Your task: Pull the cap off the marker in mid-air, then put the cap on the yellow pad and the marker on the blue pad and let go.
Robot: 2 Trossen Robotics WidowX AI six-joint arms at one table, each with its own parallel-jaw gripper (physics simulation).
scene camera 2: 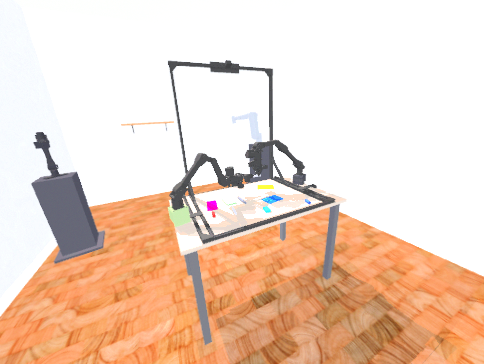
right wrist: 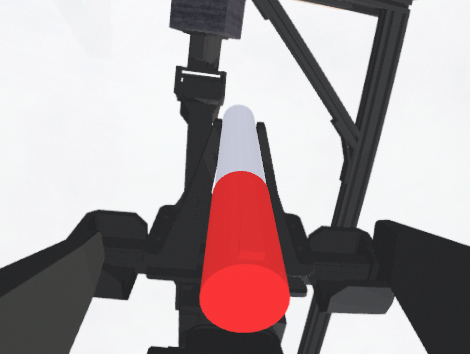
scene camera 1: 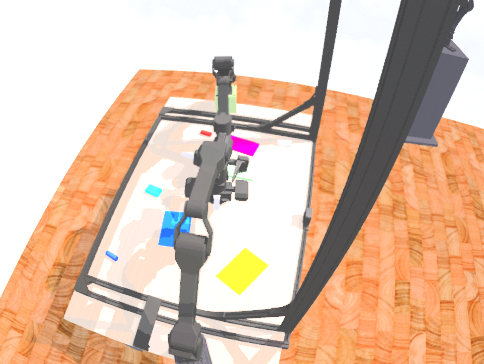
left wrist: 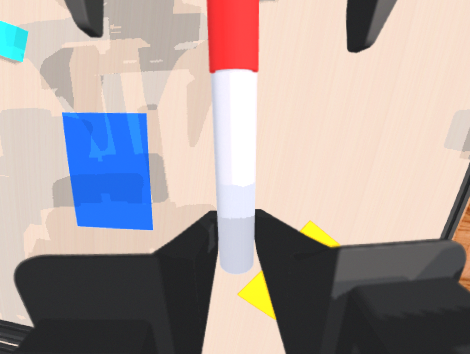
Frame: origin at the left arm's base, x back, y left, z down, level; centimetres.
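Seen in the pictures: left gripper, fingertip midpoint: [scene camera 2: 257, 176] [right wrist: 239, 121] [scene camera 1: 216, 203] [left wrist: 235, 218]; right gripper, fingertip midpoint: [scene camera 2: 250, 175] [right wrist: 239, 239] [left wrist: 236, 39]; left arm's base at its link origin: [scene camera 2: 299, 174] [right wrist: 206, 34] [scene camera 1: 189, 351]; right arm's base at its link origin: [scene camera 2: 177, 207].
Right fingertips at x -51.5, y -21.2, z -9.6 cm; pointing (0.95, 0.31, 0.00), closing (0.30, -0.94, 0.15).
Offsets run from my right fingertips to a thing's top centre.
The white marker @(dx +2.9, dy +1.0, dz +0.1 cm) [left wrist: 235, 130] [right wrist: 239, 150] is in mid-air with its red cap @(dx -1.6, dy -0.3, dz -0.2 cm) [left wrist: 233, 35] [right wrist: 245, 297] on. My left gripper [left wrist: 235, 218] [right wrist: 239, 121] is shut on the marker's white body, near the end away from the cap. My right gripper [left wrist: 236, 39] [right wrist: 239, 239] is open; its fingers stand wide apart on either side of the cap, with gaps to both. The blue pad @(dx +3.6, dy +17.9, dz +18.3 cm) [scene camera 1: 169, 236] [scene camera 2: 272, 199] [left wrist: 110, 165] and the yellow pad @(dx +25.4, dy -1.3, dz +18.3 cm) [scene camera 1: 242, 270] [scene camera 2: 265, 187] [left wrist: 256, 295] lie flat on the table, the yellow partly hidden by left fingers in the left wrist view.
A magenta pad @(dx -30.8, dy -15.2, dz +17.6 cm) [scene camera 1: 246, 146] [scene camera 2: 212, 205], a small red piece @(dx -41.1, dy -2.4, dz +16.3 cm) [scene camera 1: 206, 133], a cyan block @(dx -15.4, dy +24.0, dz +16.9 cm) [scene camera 1: 153, 190] [scene camera 2: 267, 209] and a blue piece @(dx +10.6, dy +43.7, dz +16.3 cm) [scene camera 1: 111, 256] [scene camera 2: 308, 201] lie on the table. A dark frame [scene camera 2: 178, 120] rises along one side.
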